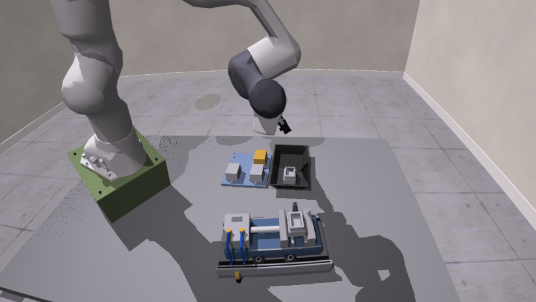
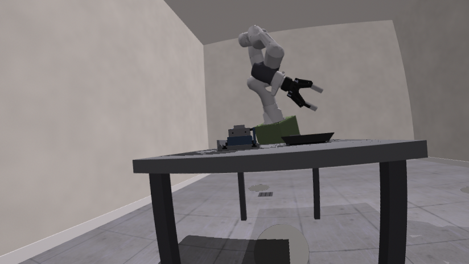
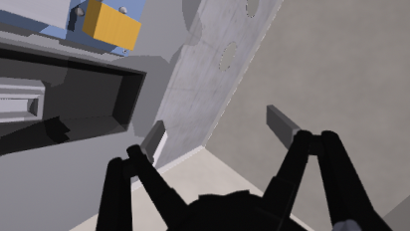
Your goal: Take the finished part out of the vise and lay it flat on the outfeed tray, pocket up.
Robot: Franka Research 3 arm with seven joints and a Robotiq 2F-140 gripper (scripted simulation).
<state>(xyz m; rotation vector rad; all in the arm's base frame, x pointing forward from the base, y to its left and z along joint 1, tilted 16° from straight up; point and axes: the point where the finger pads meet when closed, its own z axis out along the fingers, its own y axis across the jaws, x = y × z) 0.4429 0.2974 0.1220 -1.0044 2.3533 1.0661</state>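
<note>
Right now the vise is 5 cm ahead of my hand, 41 cm to the right of it and 18 cm below it. The rest, counted from my hand: orange block (5 cm behind, 5 cm to the right, 20 cm below); then blue fixture plate (9 cm behind, 9 cm to the right, 22 cm below).
</note>
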